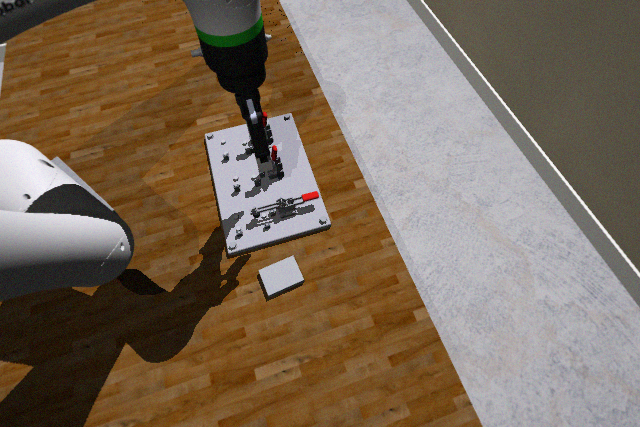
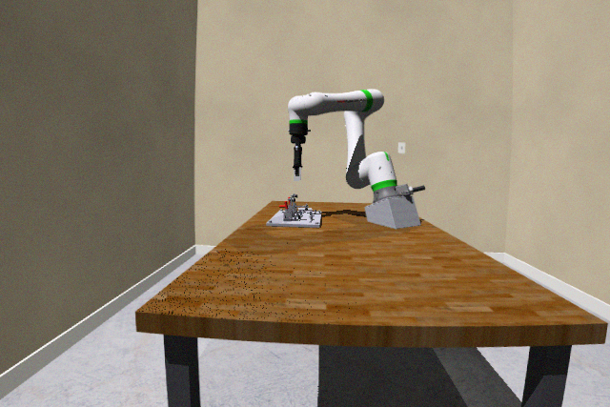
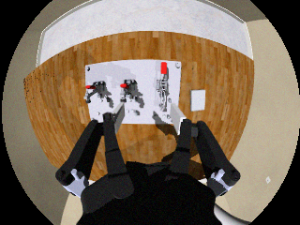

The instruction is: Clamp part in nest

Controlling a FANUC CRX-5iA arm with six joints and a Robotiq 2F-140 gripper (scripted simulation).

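Now: the part 21 cm below my hand, 20 cm to the right of it and 1 cm behind it. Also, from my hand: grey fixture plate (21 cm below, 6 cm to the left, 1 cm behind).
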